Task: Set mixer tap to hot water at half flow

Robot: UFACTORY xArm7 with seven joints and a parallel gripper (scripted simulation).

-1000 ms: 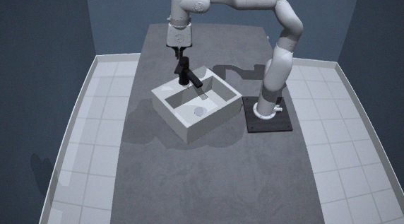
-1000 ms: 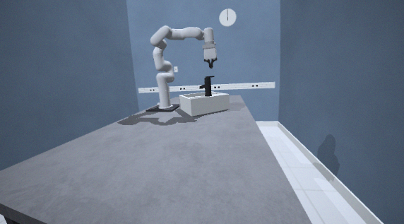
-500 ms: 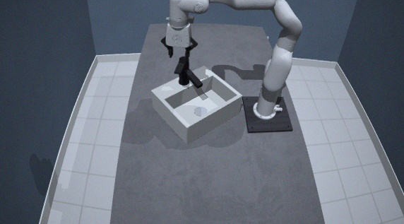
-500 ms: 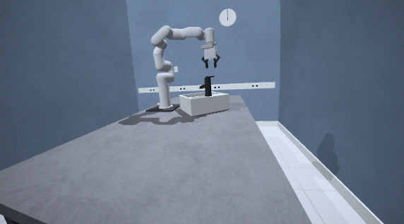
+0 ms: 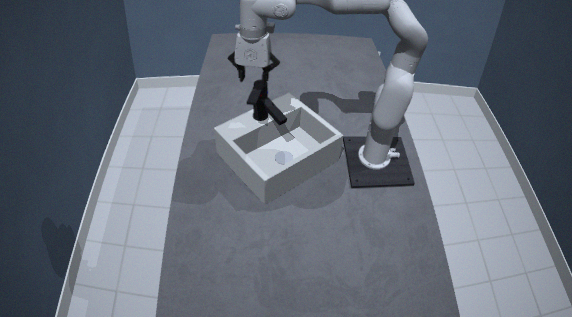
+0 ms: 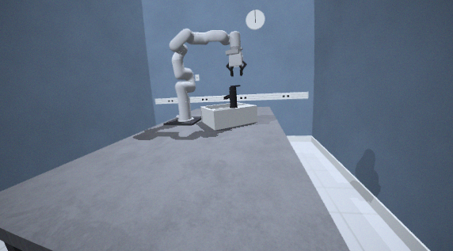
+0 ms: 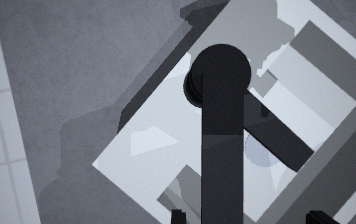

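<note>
Right now the lever is 3 cm to the right of my hand and 9 cm below it. The rest, counted from my hand: black mixer tap: 2 cm behind, 6 cm to the right, 13 cm below; white sink: 9 cm behind, 31 cm below.
</note>
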